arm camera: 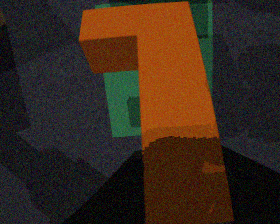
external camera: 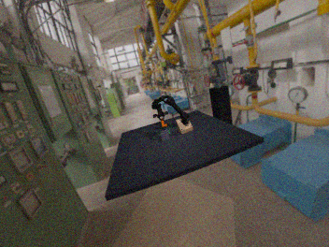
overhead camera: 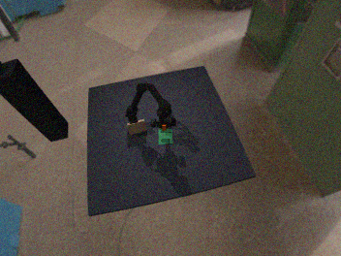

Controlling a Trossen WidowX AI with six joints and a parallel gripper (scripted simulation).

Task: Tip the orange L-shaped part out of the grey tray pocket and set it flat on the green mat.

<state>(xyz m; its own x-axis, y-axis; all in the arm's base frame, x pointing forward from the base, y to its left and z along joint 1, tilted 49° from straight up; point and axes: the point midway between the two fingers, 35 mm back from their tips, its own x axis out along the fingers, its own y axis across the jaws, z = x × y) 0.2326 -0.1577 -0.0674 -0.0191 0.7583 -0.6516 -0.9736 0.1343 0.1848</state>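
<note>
The green mat lies 1 cm to the left of my gripper tip and 17 cm below it. Also, from my gripper tip: orange L-shaped part: 1 cm behind, 3 cm to the left, 3 cm below.
</note>
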